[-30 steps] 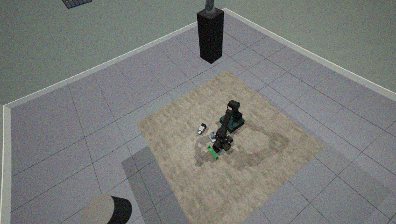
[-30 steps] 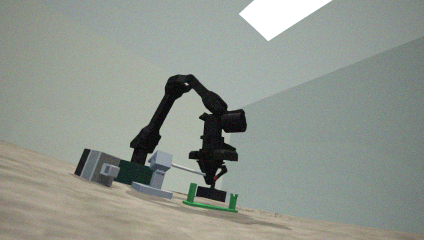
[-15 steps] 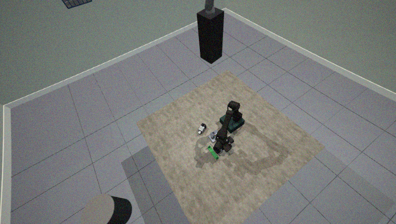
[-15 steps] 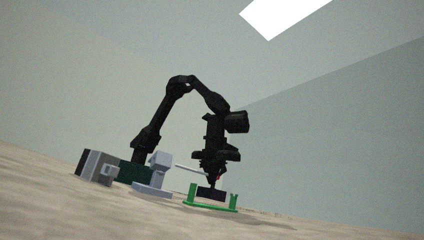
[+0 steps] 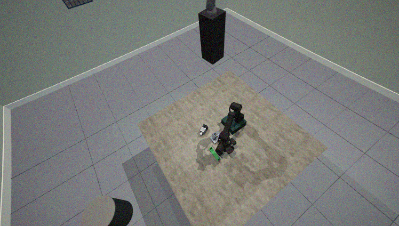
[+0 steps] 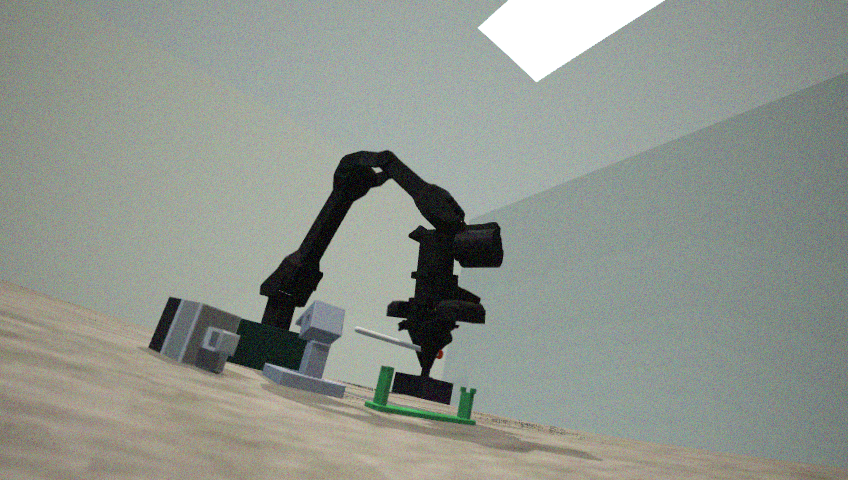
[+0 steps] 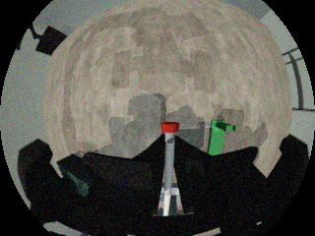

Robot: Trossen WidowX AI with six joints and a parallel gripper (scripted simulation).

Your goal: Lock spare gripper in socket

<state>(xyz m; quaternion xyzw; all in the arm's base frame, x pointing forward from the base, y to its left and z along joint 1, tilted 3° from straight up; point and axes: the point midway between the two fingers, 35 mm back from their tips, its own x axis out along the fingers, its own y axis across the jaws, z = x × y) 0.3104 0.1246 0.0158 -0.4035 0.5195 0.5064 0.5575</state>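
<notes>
Now: gripper tip 8 cm short of the rack, 7 cm to the left of it and 4 cm above it. Also, from my gripper tip: socket 4 cm behind, 17 cm to the right, 1 cm below; then spare gripper 31 cm to the right, 3 cm below.
</notes>
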